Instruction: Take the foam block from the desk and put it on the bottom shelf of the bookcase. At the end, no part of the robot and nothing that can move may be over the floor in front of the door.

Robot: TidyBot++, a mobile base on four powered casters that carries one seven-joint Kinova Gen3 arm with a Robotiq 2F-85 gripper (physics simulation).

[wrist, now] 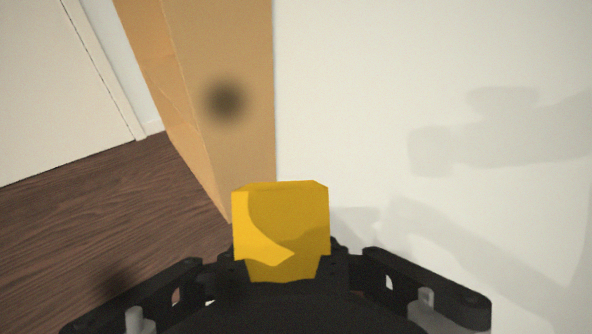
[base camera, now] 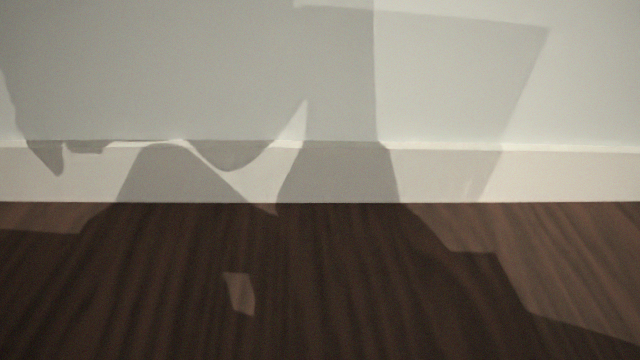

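Frame: origin at the arm's base, x back, y up, z left, level; metres.
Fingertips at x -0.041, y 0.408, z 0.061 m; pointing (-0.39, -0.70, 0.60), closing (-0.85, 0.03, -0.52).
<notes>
A point is followed by its place in that frame.
The yellow foam block (wrist: 287, 215) {x -0.032, y 0.475, z 0.045 m} is held between the fingers of my gripper (wrist: 284, 244) {x -0.041, y 0.408, z 0.061 m}, which is shut on it, at the lower middle of the wrist view. The tan wooden bookcase (wrist: 240, 45) {x -0.269, y 0.357, z 0.633 m} rises behind the block at the upper left of the wrist view, with its side panel facing me. Part of its front edge shows on the left of that panel; the bottom shelf cannot be made out. A pale flat panel (wrist: 45, 95) {x 0.421, y 0.011, z 1.518 m} at the far left, beside an upright trim, looks like the door. The desk does not show.
A white wall (wrist: 425, 50) {x -0.421, y 0.446, z 0.202 m} (base camera: 450, 75) {x -0.442, y -0.223, z -0.139 m} with shadows on it stands against the bookcase's right side in the wrist view. Dark wood floor (wrist: 125, 210) {x 0.299, y -0.397, z 0.968 m} (base camera: 320, 300) {x -0.285, y -0.397, z -0.018 m} lies between the bookcase and the door. In the base view a baseboard (base camera: 550, 175) {x -0.439, y -0.347, z -0.308 m} crosses ahead, with arm-shaped shadows.
</notes>
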